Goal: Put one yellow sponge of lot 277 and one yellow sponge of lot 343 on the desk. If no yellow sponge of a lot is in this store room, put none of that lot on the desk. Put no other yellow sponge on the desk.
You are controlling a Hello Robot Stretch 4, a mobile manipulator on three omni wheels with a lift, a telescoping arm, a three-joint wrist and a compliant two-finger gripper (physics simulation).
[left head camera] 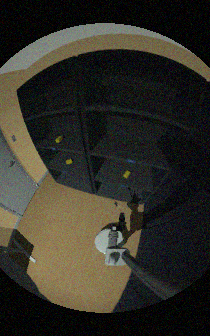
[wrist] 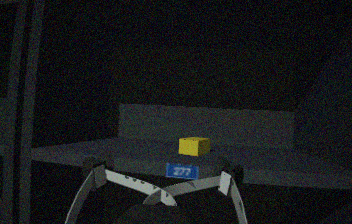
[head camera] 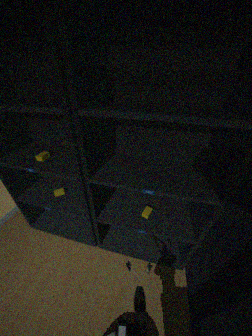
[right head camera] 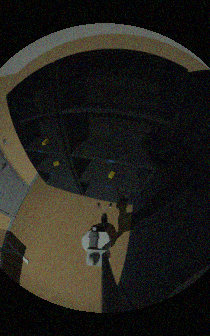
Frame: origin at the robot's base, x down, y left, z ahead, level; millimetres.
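Seen in the pictures: gripper, fingertip midpoint: [left head camera: 121, 201] [wrist: 163, 167] [head camera: 139, 261] [right head camera: 104, 201].
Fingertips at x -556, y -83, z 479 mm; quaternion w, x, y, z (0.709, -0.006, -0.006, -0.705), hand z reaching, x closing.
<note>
Offsets run from my fingertips to a thing's top centre. "*": to the spot under its first point.
A yellow sponge @(dx +5, dy -83, dz +426 mm) [head camera: 147, 212] [left head camera: 127, 174] [right head camera: 111, 175] [wrist: 194, 146] lies on a low shelf board in the right bay. A blue label @(* dx +66, dy -37, dz +250 mm) [wrist: 182, 171] reading 277 is on that board's front edge, below the sponge and slightly left. My gripper [head camera: 139, 266] [right head camera: 104, 205] [wrist: 163, 167] is open and empty, in front of the shelf; in the wrist view the sponge appears beyond the fingertips, right of centre. Two more yellow sponges lie in the left bay, an upper one @(dx -452, dy +876, dz +577 mm) [head camera: 42, 156] [left head camera: 59, 139] [right head camera: 45, 142] and a lower one @(dx +5, dy +863, dz +605 mm) [head camera: 59, 192] [left head camera: 69, 161] [right head camera: 56, 163]. Their labels are unreadable.
A dark upright [head camera: 85, 185] [wrist: 31, 100] separates the two bays. A blue label [head camera: 148, 192] on the board above the right sponge is unreadable. A tall dark surface stands close on the right. A grey panel [left head camera: 12, 185] is at the left. I cannot identify the desk.
</note>
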